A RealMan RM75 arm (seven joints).
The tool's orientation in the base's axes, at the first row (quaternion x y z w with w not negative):
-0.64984, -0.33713, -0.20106, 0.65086
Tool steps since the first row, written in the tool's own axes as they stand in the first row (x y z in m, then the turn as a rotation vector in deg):
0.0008, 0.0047, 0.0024, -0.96, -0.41, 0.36
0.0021, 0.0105, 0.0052, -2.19, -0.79, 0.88
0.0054, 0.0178, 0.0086, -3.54, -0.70, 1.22
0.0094, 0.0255, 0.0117, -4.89, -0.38, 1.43
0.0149, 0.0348, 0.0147, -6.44, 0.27, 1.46
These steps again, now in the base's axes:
0.0034, 0.0028, -0.0030, -1.02, 0.15, -0.41
0.0079, 0.0063, -0.0064, -2.22, 0.42, -1.04
0.0147, 0.0107, -0.0095, -3.16, 0.52, -2.07
0.0223, 0.0150, -0.0124, -3.90, 0.51, -3.26
0.0321, 0.0197, -0.0153, -4.53, 0.32, -4.81

